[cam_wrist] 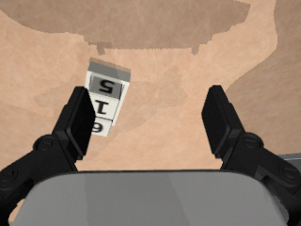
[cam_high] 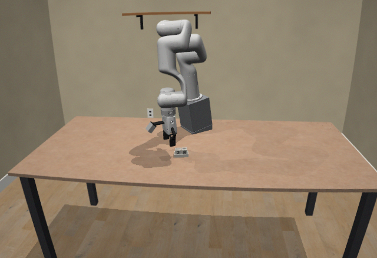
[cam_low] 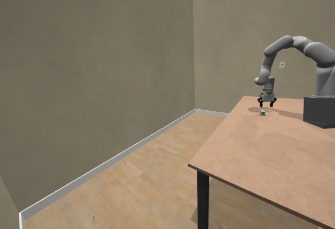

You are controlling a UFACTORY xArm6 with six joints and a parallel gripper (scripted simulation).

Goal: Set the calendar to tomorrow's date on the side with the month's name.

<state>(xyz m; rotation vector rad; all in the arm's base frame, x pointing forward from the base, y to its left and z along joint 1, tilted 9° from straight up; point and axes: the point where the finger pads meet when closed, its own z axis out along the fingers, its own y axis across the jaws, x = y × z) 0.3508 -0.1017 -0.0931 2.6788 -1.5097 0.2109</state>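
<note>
The calendar tray is 20 mm ahead of my hand, 60 mm to the left of it and 60 mm below it.
</note>
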